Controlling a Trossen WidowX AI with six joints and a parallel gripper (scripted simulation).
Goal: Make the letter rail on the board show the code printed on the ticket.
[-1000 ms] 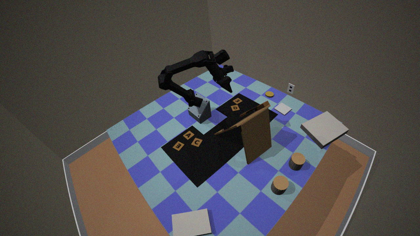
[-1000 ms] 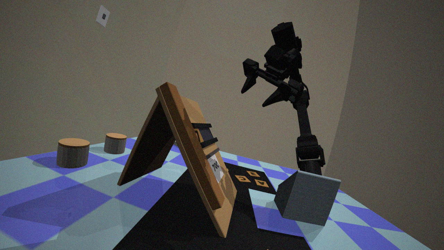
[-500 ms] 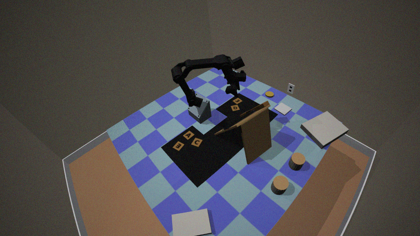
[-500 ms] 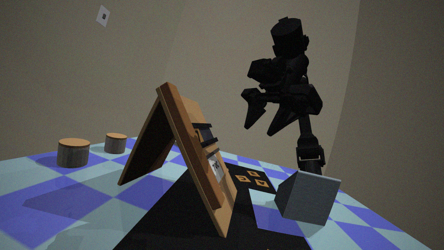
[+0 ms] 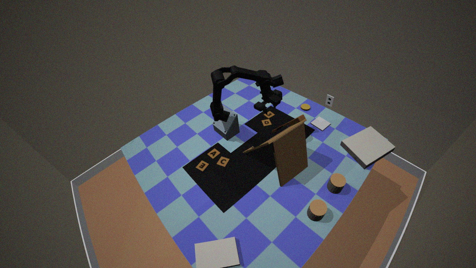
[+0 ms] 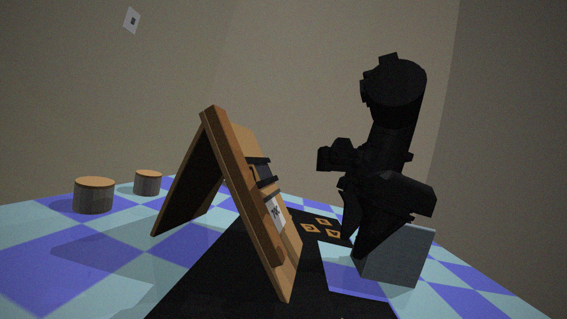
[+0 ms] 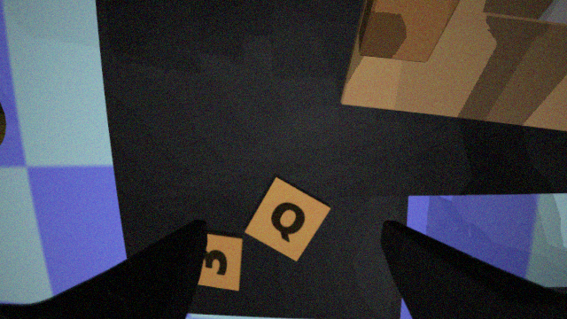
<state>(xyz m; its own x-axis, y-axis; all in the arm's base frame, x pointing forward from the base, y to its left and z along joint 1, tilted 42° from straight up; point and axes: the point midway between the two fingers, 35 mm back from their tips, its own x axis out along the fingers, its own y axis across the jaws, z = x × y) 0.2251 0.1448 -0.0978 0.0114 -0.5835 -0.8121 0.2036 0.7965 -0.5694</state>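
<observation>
Right now the q tile is 50 mm behind my gripper tip, 20 mm to the left of it and 130 mm below it. Also, from my gripper tip: white ticket 90 mm ahead, 190 mm to the right, 40 mm below; black mat 20 mm behind, 200 mm to the right, 140 mm below; small white plate 260 mm ahead, 220 mm to the left, 130 mm below.
</observation>
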